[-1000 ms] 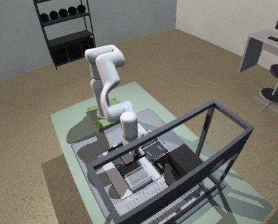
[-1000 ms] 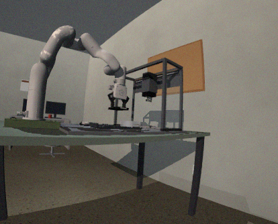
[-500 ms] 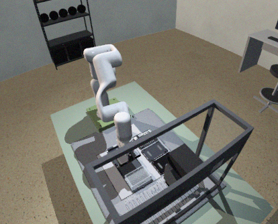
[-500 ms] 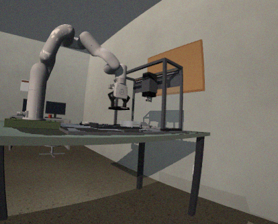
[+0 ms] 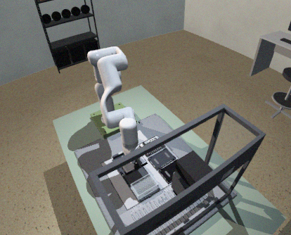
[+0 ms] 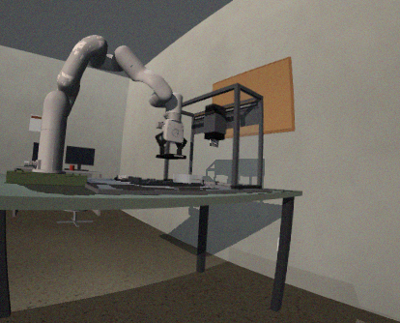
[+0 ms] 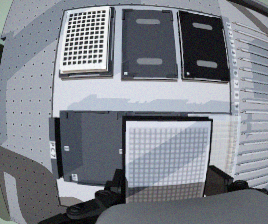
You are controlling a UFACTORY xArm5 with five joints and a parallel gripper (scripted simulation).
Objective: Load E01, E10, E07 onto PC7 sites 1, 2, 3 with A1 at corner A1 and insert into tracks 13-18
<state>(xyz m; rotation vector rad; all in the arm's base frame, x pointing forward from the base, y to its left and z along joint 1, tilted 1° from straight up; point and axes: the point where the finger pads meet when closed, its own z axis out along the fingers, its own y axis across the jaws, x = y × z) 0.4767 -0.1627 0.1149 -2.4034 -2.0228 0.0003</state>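
Now: hand 120 mm above the plate carrier PC7 and 10 mm past it. The rest, counted from my hand: pale block: 120 mm below, 100 mm ahead, 20 mm to the right; deep-well block E07: 10 mm below; nest S2: 190 mm to the left, 130 mm below, 30 mm ahead.
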